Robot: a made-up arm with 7 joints.
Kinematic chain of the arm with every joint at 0, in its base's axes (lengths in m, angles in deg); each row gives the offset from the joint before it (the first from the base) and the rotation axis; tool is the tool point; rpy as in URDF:
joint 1: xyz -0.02 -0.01 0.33 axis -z
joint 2: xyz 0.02 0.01 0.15 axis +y
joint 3: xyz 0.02 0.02 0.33 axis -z
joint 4: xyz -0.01 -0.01 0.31 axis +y
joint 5: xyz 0 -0.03 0.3 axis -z
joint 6: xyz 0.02 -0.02 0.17 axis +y
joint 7: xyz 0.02 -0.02 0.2 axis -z
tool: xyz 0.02 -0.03 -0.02 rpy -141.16 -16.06 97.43
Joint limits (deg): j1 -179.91..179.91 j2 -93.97..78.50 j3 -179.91..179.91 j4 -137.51..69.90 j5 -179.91..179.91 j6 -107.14..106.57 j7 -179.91..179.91
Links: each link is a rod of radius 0.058 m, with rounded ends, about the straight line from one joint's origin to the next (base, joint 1, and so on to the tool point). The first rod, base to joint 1, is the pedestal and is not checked.
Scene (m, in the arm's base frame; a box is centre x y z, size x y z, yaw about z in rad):
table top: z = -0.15
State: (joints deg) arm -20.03 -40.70 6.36 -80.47 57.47 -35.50 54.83
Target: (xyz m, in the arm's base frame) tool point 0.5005 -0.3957 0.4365
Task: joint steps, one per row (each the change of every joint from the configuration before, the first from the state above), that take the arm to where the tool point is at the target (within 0.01 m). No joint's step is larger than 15 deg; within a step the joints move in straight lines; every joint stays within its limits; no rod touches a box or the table.
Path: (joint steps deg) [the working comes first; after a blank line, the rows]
Joints at the target: -101.08 -51.37 -46.91 -107.80 49.88 -24.60 51.57
Straight joint move there: clear.

1: -13.51 -1.78 -8.88 -4.55 -1.26 1.82 -0.54
2: -13.51 -1.78 -8.88 -4.56 -1.27 1.81 -0.55
3: -13.51 -1.78 -8.87 -4.55 -1.26 1.82 -0.54
4: -13.51 -1.78 -8.88 -4.56 -1.27 1.81 -0.55
5: -13.50 -1.77 -8.88 -4.55 -1.26 1.82 -0.54
6: -13.51 -1.78 -8.88 -4.56 -1.27 1.82 -0.54

